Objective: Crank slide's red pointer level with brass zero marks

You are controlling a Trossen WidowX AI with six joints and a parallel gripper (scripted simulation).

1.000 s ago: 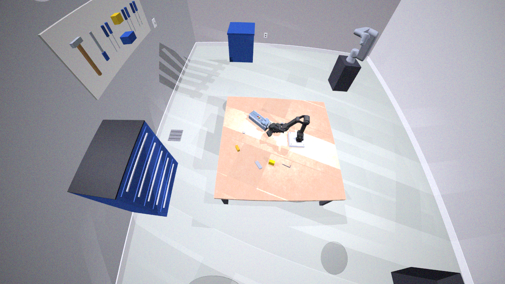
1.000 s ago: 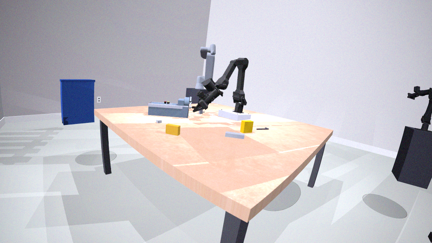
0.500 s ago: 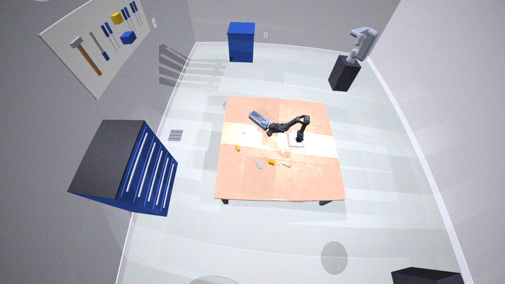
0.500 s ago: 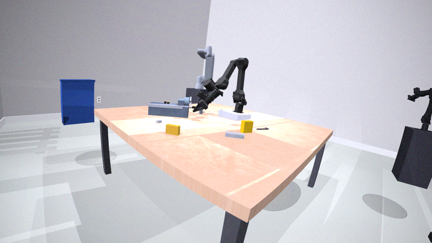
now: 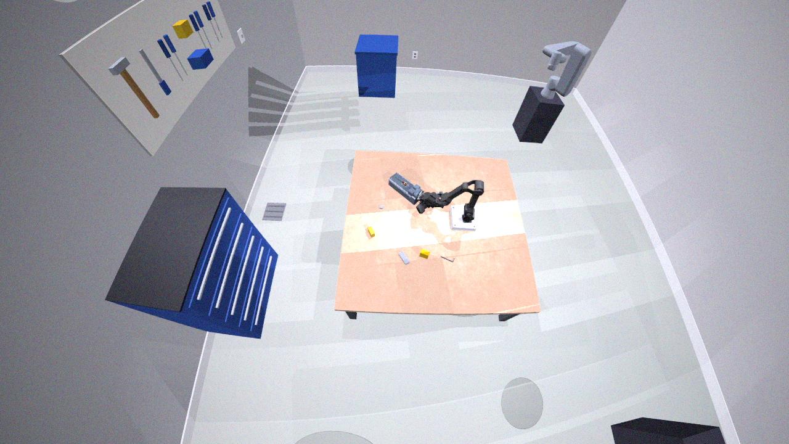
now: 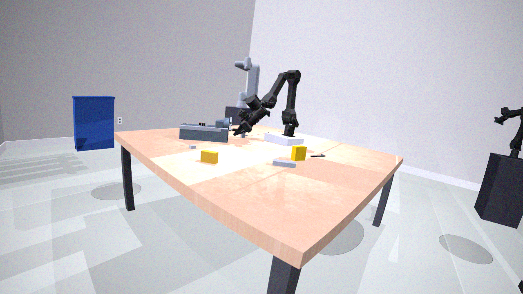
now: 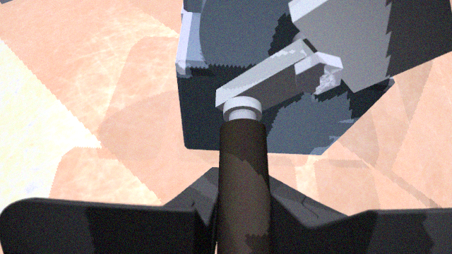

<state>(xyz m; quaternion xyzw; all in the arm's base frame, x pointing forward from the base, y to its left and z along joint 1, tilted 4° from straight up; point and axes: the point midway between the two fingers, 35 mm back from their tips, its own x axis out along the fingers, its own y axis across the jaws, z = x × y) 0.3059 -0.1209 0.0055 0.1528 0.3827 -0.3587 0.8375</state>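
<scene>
The crank is 1 cm behind my gripper tip, 1 cm to the right of it and 4 cm above it. Round my gripper tip: red pointer (12 cm ahead, 15 cm to the right, 4 cm above); then grey cube (28 cm ahead, 2 cm to the left, 3 cm below); then dark brown handle (1 cm behind, 1 cm to the left, 3 cm above).
</scene>
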